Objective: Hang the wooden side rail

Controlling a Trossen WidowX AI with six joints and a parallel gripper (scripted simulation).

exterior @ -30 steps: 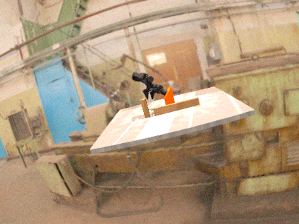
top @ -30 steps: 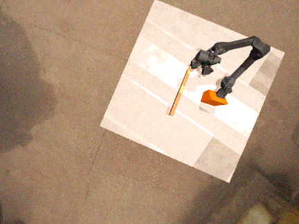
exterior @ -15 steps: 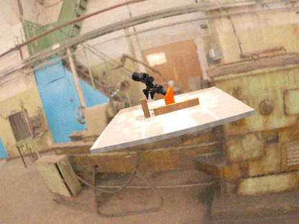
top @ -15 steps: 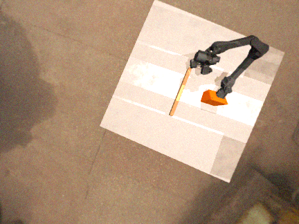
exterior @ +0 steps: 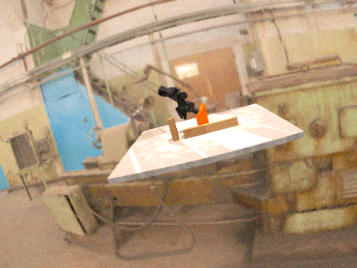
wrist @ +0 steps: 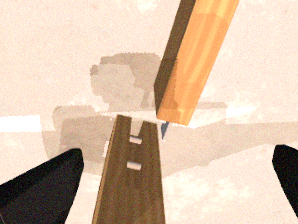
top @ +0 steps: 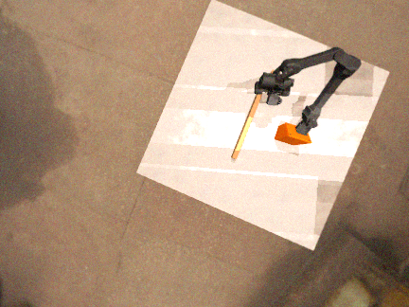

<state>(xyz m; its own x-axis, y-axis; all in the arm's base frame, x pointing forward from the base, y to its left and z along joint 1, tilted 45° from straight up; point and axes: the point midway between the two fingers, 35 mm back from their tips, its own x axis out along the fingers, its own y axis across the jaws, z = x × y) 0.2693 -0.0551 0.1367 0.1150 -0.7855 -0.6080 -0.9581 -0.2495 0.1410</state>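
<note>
Right now the headboard post is 1 cm behind my gripper tip, 10 cm to the right of it and 6 cm below it.
</note>
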